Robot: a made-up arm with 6 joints.
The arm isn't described. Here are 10 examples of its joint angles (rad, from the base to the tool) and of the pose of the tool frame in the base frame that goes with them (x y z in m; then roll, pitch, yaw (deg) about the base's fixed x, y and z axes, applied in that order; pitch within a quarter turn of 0, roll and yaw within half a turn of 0).
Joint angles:
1: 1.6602 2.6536 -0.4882 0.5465 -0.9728 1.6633
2: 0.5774 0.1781 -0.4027 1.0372 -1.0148 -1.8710
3: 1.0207 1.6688 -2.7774 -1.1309 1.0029 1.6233
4: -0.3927 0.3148 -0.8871 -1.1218 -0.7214 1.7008
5: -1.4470 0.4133 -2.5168 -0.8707 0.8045 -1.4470
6: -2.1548 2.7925 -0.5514 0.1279 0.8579 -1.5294
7: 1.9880 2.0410 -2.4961 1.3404 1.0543 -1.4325
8: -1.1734 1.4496 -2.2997 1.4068 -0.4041 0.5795
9: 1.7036 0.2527 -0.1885 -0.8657 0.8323 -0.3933
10: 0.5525 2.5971 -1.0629 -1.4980 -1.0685 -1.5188
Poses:
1: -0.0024 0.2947 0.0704 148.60 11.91 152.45
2: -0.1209 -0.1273 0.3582 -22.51 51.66 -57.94
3: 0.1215 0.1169 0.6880 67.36 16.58 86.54
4: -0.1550 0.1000 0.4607 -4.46 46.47 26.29
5: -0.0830 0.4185 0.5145 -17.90 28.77 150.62
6: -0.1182 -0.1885 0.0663 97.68 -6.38 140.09
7: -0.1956 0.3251 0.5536 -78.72 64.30 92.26
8: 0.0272 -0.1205 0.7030 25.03 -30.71 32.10
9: 0.0485 -0.1263 0.2786 -117.87 7.28 -35.69
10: 0.2975 0.2405 0.0989 -118.12 -4.45 26.04
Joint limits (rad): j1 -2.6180..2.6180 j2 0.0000..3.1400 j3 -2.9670..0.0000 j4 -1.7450..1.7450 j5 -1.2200..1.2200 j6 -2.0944..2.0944
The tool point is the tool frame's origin. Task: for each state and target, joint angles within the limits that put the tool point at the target. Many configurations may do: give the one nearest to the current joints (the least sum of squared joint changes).
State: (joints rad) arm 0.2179 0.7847 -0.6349 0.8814 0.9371 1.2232
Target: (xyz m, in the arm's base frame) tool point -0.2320 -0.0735 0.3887
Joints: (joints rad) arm 0.4583 0.0773 -0.9988 0.9345 0.9626 1.2232
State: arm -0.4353 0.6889 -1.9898 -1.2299 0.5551 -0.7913
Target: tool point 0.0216 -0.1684 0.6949
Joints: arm -1.2953 1.5675 -2.4371 -1.3298 0.4811 -0.7913
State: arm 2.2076 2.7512 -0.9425 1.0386 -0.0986 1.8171
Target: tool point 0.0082 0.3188 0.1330
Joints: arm 1.5715 2.3907 -0.7300 1.0568 -0.1756 1.8171
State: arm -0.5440 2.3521 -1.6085 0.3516 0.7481 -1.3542
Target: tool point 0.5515 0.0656 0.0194
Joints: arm 0.1049 3.0290 -2.3926 0.4005 0.3515 -1.3542
